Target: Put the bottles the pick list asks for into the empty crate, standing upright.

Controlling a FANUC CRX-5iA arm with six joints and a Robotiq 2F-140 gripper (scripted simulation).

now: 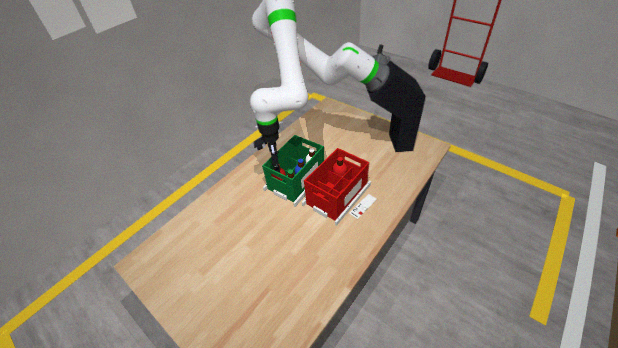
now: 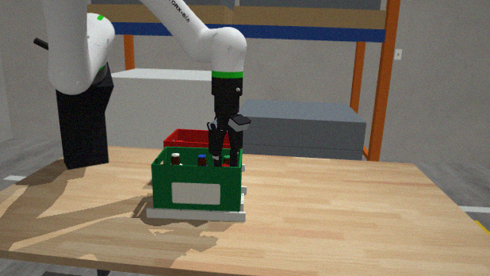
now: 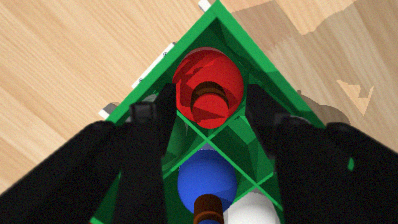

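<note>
My hand is 8 cm past the green crate, 6 cm to the right of it and 9 cm above it. Also, from my hand: blue-label bottle (7 cm behind, 10 cm to the left, 8 cm below); then red crate (4 cm behind, 30 cm to the left, 9 cm below); then white-capped bottle (16 cm behind, 13 cm to the left, 8 cm below).
</note>
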